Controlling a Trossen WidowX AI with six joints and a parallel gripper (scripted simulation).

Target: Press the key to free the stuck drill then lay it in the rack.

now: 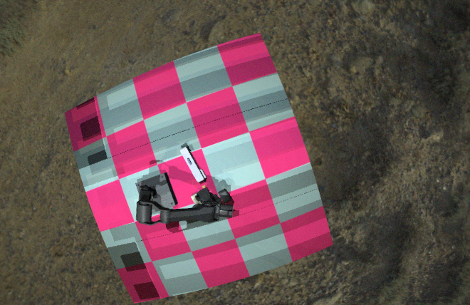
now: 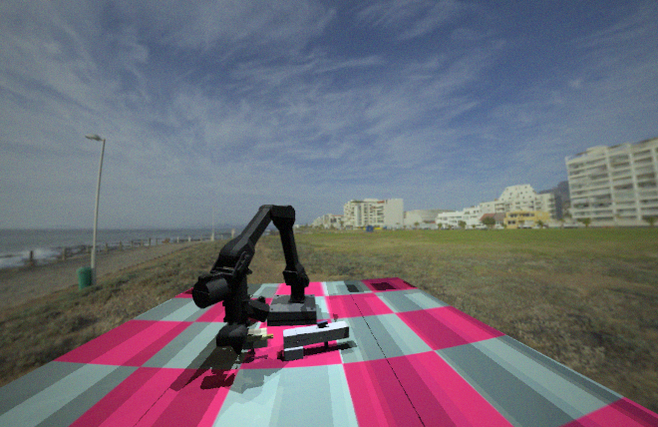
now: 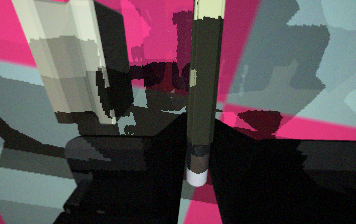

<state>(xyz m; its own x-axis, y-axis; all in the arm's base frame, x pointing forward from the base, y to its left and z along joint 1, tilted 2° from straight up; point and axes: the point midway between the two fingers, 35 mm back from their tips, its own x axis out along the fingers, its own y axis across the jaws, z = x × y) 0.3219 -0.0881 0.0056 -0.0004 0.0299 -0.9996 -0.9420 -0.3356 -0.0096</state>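
Now: gripper tip 4 cm to the right of the drill, 3 cm below it and 1 cm past it.
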